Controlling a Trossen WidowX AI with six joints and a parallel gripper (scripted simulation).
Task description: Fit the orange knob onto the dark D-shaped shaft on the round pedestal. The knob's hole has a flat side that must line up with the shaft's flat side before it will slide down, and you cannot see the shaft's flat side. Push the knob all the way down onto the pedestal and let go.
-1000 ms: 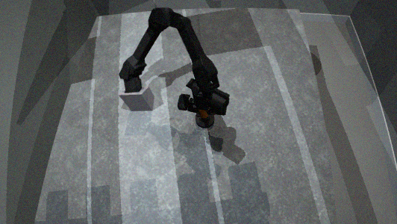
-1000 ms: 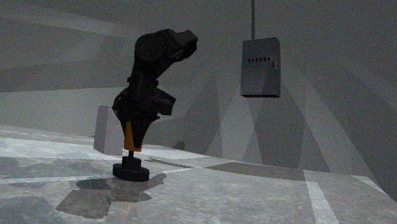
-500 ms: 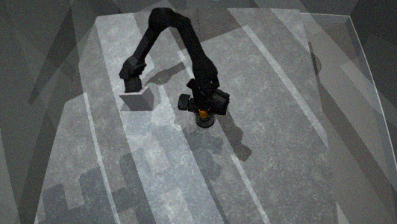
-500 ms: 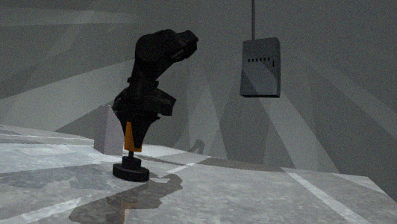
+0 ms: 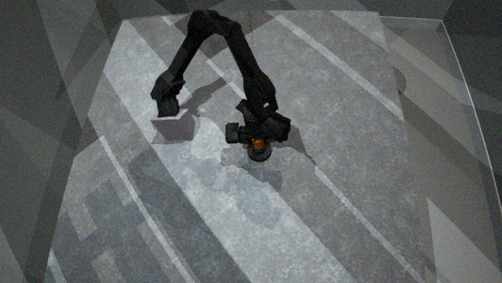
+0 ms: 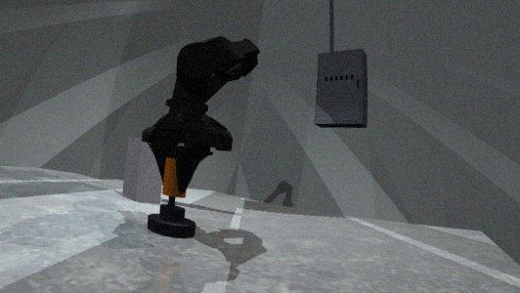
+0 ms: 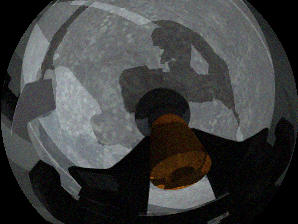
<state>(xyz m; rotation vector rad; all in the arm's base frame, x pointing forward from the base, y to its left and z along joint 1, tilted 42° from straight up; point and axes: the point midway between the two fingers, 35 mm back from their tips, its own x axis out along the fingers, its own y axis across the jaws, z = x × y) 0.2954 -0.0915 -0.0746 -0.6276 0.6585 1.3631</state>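
The knob is 20 mm above my gripper tip. The rest, counted from my gripper tip: dark pedestal 40 mm below.
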